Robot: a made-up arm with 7 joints.
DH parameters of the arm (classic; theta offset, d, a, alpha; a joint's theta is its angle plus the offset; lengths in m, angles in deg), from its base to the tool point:
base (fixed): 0 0 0 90
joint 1: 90 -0.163 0 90
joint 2: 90 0 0 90
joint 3: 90 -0.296 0 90
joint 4: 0 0 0 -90
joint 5: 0 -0.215 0 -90
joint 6: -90 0 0 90
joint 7: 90 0 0 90
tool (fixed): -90 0 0 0
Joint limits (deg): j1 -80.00..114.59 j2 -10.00..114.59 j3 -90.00..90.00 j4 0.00..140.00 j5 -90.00..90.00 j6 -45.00..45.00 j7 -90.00..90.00
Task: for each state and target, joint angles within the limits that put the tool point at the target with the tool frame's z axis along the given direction. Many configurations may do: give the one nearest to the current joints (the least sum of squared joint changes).
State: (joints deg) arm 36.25 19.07 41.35 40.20 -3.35 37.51 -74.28
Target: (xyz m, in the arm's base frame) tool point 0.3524 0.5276 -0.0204 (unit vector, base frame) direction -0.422 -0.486 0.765
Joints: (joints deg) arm 81.62 41.52 52.02 13.63 13.60 35.52 -42.53
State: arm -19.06 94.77 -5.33 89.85 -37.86 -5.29 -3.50
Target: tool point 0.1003 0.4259 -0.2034 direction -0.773 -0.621 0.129
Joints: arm -39.05 58.37 15.51 95.99 -35.82 36.92 -7.09
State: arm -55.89 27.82 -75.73 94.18 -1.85 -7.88 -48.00
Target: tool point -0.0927 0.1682 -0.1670 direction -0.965 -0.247 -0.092
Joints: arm -59.20 39.01 -46.14 139.88 -28.50 -17.43 -75.34
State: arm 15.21 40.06 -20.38 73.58 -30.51 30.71 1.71
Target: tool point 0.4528 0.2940 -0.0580 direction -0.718 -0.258 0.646
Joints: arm 65.71 25.09 -26.49 43.90 -30.47 45.00 39.47
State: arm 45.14 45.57 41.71 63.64 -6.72 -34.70 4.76
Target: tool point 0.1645 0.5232 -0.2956 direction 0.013 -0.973 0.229
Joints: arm 22.45 35.31 68.57 29.90 5.71 -11.06 -18.83
